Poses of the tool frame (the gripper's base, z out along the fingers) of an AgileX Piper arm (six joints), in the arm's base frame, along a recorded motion.
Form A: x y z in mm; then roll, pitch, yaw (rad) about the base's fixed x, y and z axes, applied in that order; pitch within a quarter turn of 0, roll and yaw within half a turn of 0.
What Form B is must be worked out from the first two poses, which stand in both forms.
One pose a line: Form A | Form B
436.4 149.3 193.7 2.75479 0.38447 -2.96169 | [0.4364 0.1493 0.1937], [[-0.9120 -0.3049 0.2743], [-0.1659 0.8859 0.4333], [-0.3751 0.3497 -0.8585]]
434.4 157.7 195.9 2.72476 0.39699 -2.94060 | [0.4344 0.1577 0.1959], [[-0.9037 -0.3359 0.2656], [-0.1841 0.8647 0.4673], [-0.3866 0.3734 -0.8433]]
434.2 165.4 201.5 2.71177 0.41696 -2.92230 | [0.4342 0.1654 0.2015], [[-0.8924 -0.3625 0.2687], [-0.1989 0.8506 0.4868], [-0.4050 0.3810 -0.8312]]
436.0 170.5 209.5 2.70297 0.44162 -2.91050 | [0.4360 0.1705 0.2095], [[-0.8800 -0.3841 0.2794], [-0.2071 0.8397 0.5020], [-0.4274 0.3839 -0.8185]]
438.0 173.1 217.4 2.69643 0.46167 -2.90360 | [0.4380 0.1731 0.2174], [[-0.8701 -0.3992 0.2892], [-0.2111 0.8319 0.5132], [-0.4454 0.3855 -0.8081]]
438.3 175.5 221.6 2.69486 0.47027 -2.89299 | [0.4383 0.1755 0.2216], [[-0.8640 -0.4116 0.2898], [-0.2193 0.8260 0.5193], [-0.4531 0.3851 -0.8040]]
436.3 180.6 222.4 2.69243 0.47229 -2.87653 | [0.4363 0.1806 0.2224], [[-0.8594 -0.4266 0.2817], [-0.2333 0.8176 0.5264], [-0.4549 0.3867 -0.8022]]
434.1 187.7 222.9 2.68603 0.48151 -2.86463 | [0.4341 0.1877 0.2229], [[-0.8525 -0.4415 0.2797], [-0.2423 0.8081 0.5369], [-0.4631 0.3899 -0.7959]]
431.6 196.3 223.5 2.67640 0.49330 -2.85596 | [0.4316 0.1963 0.2235], [[-0.8451 -0.4556 0.2797], [-0.2482 0.7977 0.5497], [-0.4735 0.3951 -0.7872]]
